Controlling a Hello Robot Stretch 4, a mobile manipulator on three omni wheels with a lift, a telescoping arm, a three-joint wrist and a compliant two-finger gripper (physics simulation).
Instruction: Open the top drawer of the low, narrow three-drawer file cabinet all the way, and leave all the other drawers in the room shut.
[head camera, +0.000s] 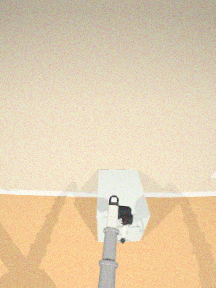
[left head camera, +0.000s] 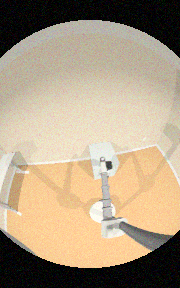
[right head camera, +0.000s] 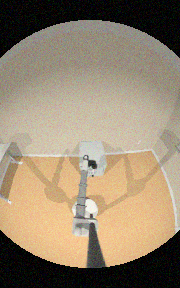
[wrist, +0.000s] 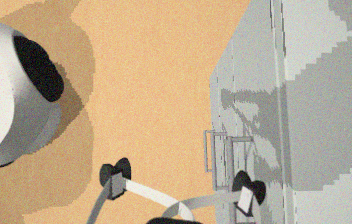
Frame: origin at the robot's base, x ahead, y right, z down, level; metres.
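Seen in the pictures: gripper, fingertip midpoint: (head camera: 122, 232) (right head camera: 92, 172) (wrist: 181, 177); robot's base, link origin: (left head camera: 101, 210) (right head camera: 85, 208).
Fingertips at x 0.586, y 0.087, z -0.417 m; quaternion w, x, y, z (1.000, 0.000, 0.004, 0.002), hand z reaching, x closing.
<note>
Offsets run from my fingertips to a thing's top centre. "spot": to the spot under its first point.
The low, narrow file cabinet @[dx +0.350, dy -0.035, dz -0.076 m] (head camera: 117, 180) (left head camera: 97, 150) (right head camera: 93, 148) (wrist: 320, 150) is pale grey and stands against the wall. In the wrist view its front faces left, with bar handles on the drawers; the drawer fronts look flush and shut. The top drawer's handle @[spot: dx +0.056, dy -0.022, dz +0.014 m] (wrist: 230, 160) is the one nearest the camera. My gripper (wrist: 181, 177) is open, with no thing between its fingers. The right finger overlaps the lower end of the top handle in the picture; I cannot tell whether they touch. The left finger is over the floor, away from the cabinet front. In the head views my wrist hides part of the cabinet top.
My telescoping arm (head camera: 108, 262) (left head camera: 105, 192) (right head camera: 81, 192) reaches over the cabinet. White furniture (left head camera: 6, 182) (right head camera: 5, 162) with projecting handles stands at the left. A rounded white body with a black part (wrist: 37, 67) is at the wrist view's left. The wall is behind the cabinet.
</note>
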